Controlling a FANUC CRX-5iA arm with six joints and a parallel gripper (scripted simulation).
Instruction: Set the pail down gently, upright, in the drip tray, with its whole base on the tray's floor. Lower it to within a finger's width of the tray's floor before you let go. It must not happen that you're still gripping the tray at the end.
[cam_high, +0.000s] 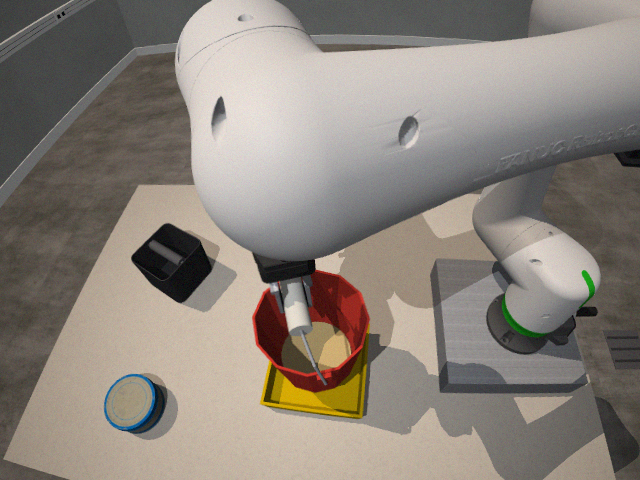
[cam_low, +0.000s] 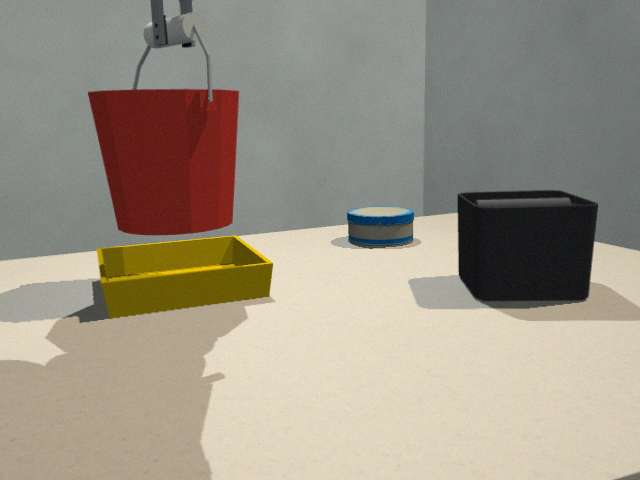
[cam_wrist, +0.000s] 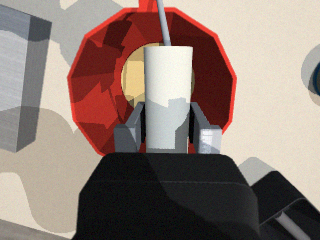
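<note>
My gripper is now 10 cm above the red pail and 1 cm past it. The rest, counted from my hand: yellow drip tray: 33 cm below, 2 cm behind, 1 cm to the right; blue-rimmed round tin: 38 cm ahead, 32 cm below, 12 cm to the left.
</note>
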